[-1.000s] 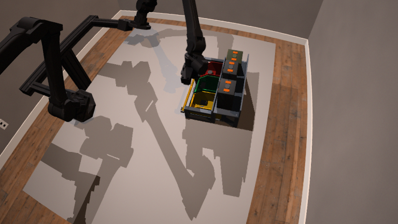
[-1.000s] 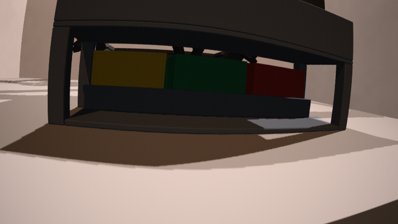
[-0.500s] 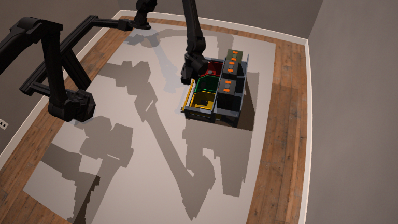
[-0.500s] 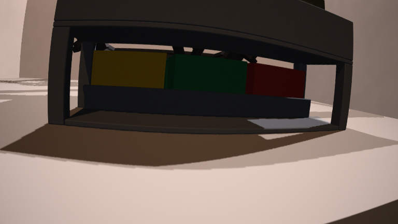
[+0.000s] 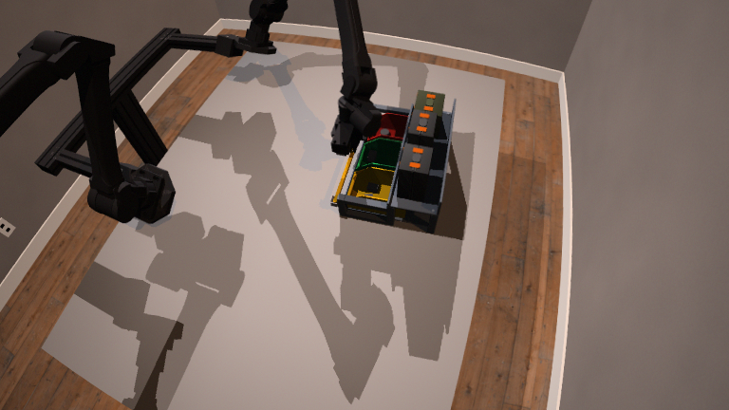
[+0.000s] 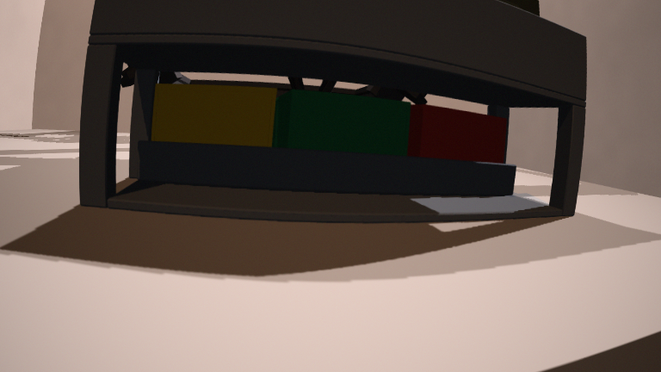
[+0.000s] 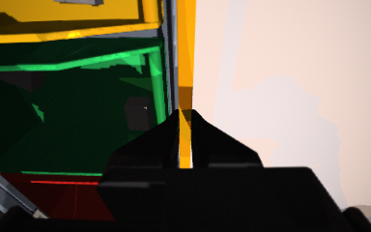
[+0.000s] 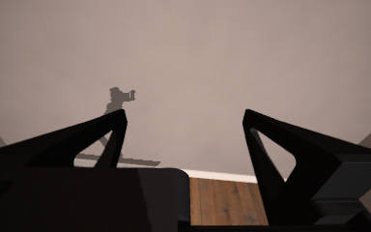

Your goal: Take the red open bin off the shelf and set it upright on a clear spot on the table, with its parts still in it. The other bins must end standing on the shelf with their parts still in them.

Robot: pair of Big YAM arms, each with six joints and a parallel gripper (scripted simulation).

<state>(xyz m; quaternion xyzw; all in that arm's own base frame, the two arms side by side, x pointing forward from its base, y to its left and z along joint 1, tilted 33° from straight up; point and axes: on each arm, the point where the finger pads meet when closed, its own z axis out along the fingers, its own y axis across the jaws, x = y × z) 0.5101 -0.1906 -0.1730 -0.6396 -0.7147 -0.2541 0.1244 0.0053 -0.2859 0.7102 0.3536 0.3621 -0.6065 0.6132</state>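
Right now my left hand is 100 mm short of the green bin and 20 mm above it. From my left hand the other things lie so: red open bin 100 mm ahead, 120 mm to the left, 20 mm below; then grey shelf 130 mm ahead.
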